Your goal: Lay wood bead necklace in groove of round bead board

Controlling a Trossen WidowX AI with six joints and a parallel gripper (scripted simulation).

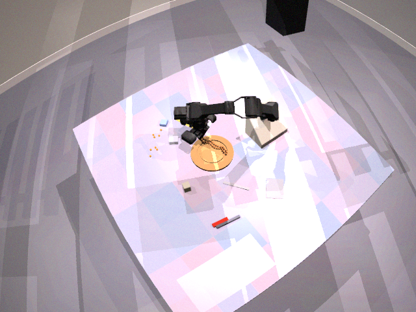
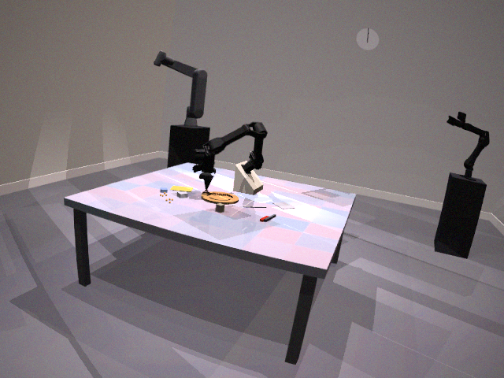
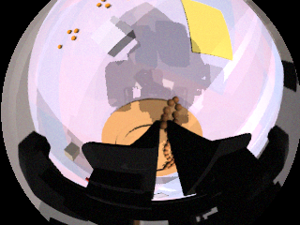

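My gripper tip is 20 mm past the round bead board, 80 mm to the right of it and 30 mm above it. From my gripper tip the other things lie so: white block: 110 mm ahead, 80 mm to the right, 30 mm below; then blue block: 110 mm ahead, 210 mm to the right, 30 mm below; then yellow sheet: 20 mm behind, 180 mm to the right, 40 mm below.
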